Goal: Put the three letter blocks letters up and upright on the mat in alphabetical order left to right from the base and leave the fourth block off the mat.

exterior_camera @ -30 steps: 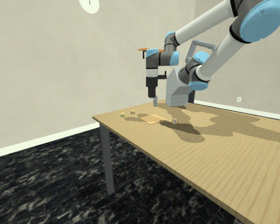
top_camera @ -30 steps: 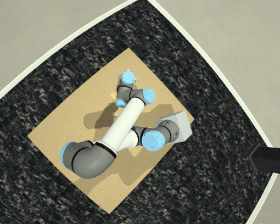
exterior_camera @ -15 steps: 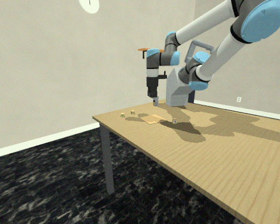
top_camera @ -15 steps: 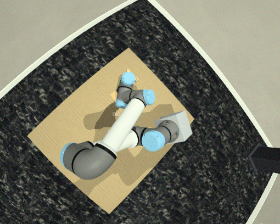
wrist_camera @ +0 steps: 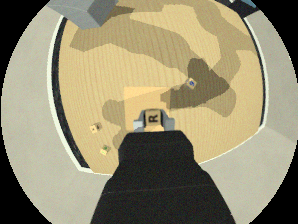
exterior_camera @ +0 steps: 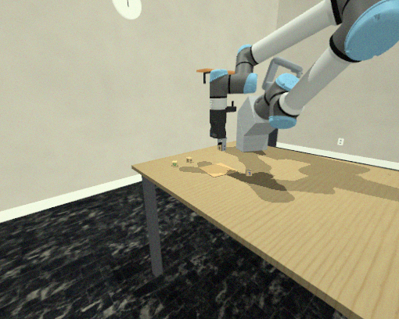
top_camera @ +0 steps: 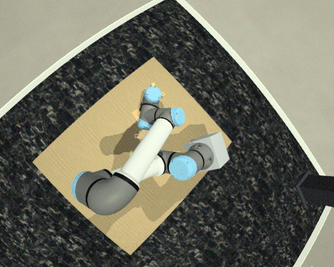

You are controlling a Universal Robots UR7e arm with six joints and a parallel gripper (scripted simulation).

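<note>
The mat lies 1 cm ahead of my hand, 1 cm to the right of it and 12 cm below it.
</note>
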